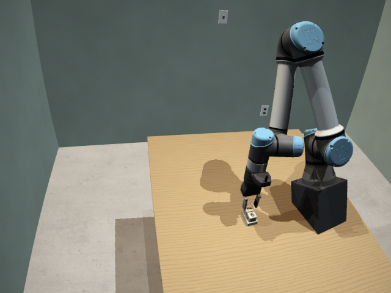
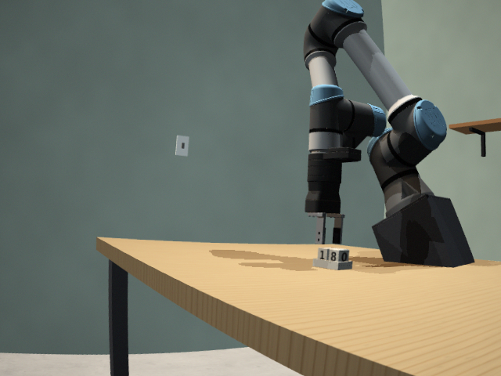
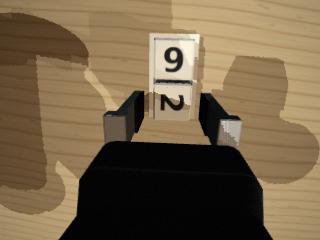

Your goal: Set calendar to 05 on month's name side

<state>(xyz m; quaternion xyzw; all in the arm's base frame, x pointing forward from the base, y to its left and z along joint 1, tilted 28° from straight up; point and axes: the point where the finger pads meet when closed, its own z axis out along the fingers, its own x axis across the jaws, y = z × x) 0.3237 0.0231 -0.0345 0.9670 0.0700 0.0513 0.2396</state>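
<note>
Right now the small calendar tray is 2 cm to the left of my hand and 6 cm below it.
</note>
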